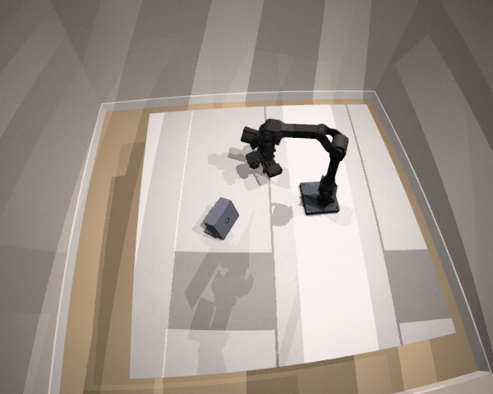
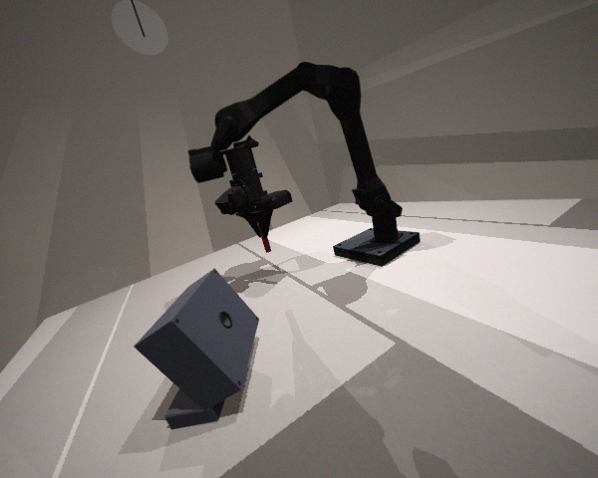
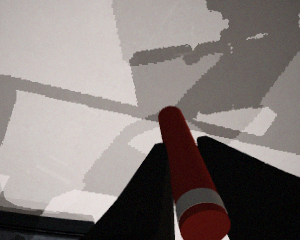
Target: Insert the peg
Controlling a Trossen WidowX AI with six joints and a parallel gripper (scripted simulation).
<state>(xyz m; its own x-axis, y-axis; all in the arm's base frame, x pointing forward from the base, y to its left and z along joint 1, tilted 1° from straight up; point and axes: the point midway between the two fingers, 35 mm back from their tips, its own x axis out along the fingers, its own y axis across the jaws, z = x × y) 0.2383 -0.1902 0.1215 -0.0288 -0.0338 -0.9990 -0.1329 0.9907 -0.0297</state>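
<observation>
Now: gripper tip 24 cm short of the sloped panel, 17 cm to the right of it and 4 cm above it. Also, from my gripper tip: red peg 2 cm above.
</observation>
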